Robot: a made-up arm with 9 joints. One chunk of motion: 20 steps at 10 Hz.
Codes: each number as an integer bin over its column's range. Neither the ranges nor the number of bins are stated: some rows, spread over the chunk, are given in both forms.
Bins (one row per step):
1: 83 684 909 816 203 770 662 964 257
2: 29 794 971 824 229 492 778 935 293
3: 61 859 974 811 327 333 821 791 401
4: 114 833 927 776 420 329 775 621 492
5: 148 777 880 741 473 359 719 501 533
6: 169 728 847 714 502 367 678 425 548
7: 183 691 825 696 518 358 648 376 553
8: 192 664 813 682 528 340 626 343 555
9: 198 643 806 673 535 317 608 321 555
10: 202 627 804 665 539 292 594 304 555
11: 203 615 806 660 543 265 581 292 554
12: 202 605 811 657 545 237 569 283 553
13: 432 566 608 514 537 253 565 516 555
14: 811 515 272 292 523 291 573 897 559
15: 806 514 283 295 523 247 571 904 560
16: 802 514 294 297 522 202 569 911 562
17: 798 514 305 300 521 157 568 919 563
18: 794 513 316 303 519 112 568 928 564
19: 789 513 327 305 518 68 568 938 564
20: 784 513 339 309 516 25 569 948 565
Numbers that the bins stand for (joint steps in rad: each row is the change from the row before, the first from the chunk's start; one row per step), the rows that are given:
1: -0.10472 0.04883 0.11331 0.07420 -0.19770 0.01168 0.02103 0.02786 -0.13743
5: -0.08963 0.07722 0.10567 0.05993 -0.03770 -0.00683 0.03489 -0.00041 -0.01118
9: -0.07802 0.03631 0.08619 0.04700 -0.00096 -0.00872 0.00789 -0.01140 -0.00111
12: -0.07709 0.02471 0.08751 0.04395 0.00496 -0.01232 -0.00159 -0.01372 -0.00203
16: 0.06225 -0.00307 -0.04860 -0.02451 -0.00867 -0.01390 -0.00159 0.02463 0.00209
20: 0.05807 -0.00338 -0.03675 -0.02223 -0.01222 -0.02187 -0.00159 0.02689 0.00346
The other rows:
2: -0.11727 0.08241 0.12963 0.07572 -0.18230 -0.00084 0.04924 0.02609 -0.12096
3: -0.10983 0.10226 0.13042 0.07324 -0.12422 -0.00800 0.05970 0.01730 -0.07156
4: -0.09753 0.09432 0.11805 0.06659 -0.06911 -0.00818 0.04851 0.00692 -0.02993
6: -0.08475 0.06226 0.09698 0.05480 -0.02052 -0.00647 0.02492 -0.00505 -0.00431
7: -0.08150 0.05097 0.09119 0.05137 -0.01104 -0.00687 0.01762 -0.00804 -0.00203
8: -0.07941 0.04272 0.08803 0.04871 -0.00511 -0.00768 0.01227 -0.01006 -0.00111
10: -0.07709 0.03143 0.08566 0.04548 0.00141 -0.00985 0.00449 -0.01244 -0.00111
11: -0.07686 0.02776 0.08619 0.04453 0.00378 -0.01106 0.00132 -0.01317 -0.00157
13: -0.02368 0.01280 0.03406 0.01676 0.00022 -0.01160 -0.00257 0.00051 -0.00111
14: 0.06434 -0.00277 -0.05439 -0.02546 -0.00807 -0.00989 -0.00062 0.02377 0.00072
15: 0.06318 -0.00307 -0.05150 -0.02489 -0.00807 -0.01187 -0.00111 0.02420 0.00118
17: 0.06132 -0.00307 -0.04570 -0.02394 -0.00926 -0.01593 -0.00184 0.02512 0.00255
18: 0.06039 -0.00338 -0.04281 -0.02337 -0.01044 -0.01795 -0.00184 0.02566 0.00301
19: 0.05923 -0.00338 -0.03991 -0.02299 -0.01104 -0.01994 -0.00184 0.02628 0.00301

